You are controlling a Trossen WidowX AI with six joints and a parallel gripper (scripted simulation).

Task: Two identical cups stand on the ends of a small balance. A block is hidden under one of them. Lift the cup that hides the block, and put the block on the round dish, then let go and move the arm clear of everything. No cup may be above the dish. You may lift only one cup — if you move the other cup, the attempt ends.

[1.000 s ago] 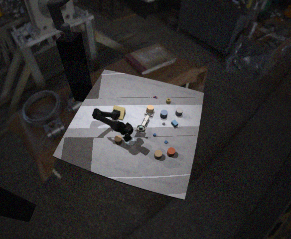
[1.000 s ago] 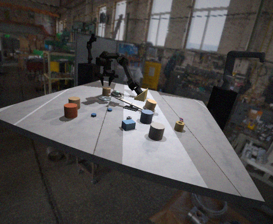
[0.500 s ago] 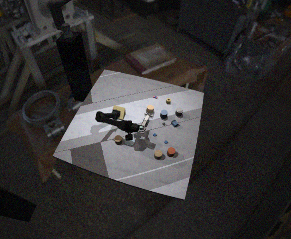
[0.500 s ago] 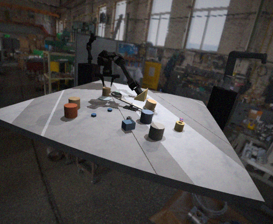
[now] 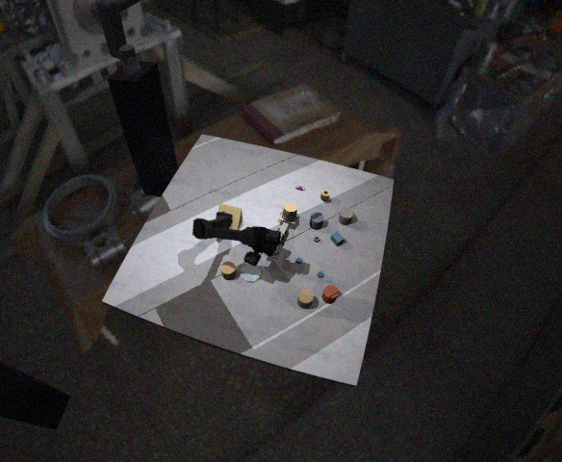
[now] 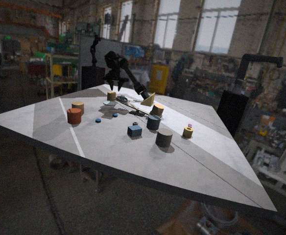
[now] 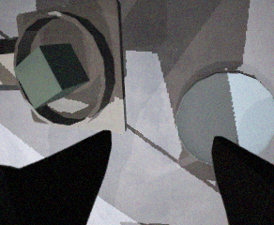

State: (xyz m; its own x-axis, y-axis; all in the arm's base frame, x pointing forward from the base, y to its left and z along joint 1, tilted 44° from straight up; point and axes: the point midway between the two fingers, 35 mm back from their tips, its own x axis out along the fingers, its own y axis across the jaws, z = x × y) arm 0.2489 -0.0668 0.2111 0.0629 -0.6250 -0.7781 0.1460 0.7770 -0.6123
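My gripper tip is 70 mm to the right of the pale green block, 40 mm short of it and 30 mm above it. The rest, counted from my gripper tip: pale blue round dish: 110 mm below, 50 mm to the right, 40 mm behind; balance beam: 200 mm to the left, 80 mm below, 50 mm ahead; balance: 200 mm to the left, 90 mm below, 50 mm ahead.
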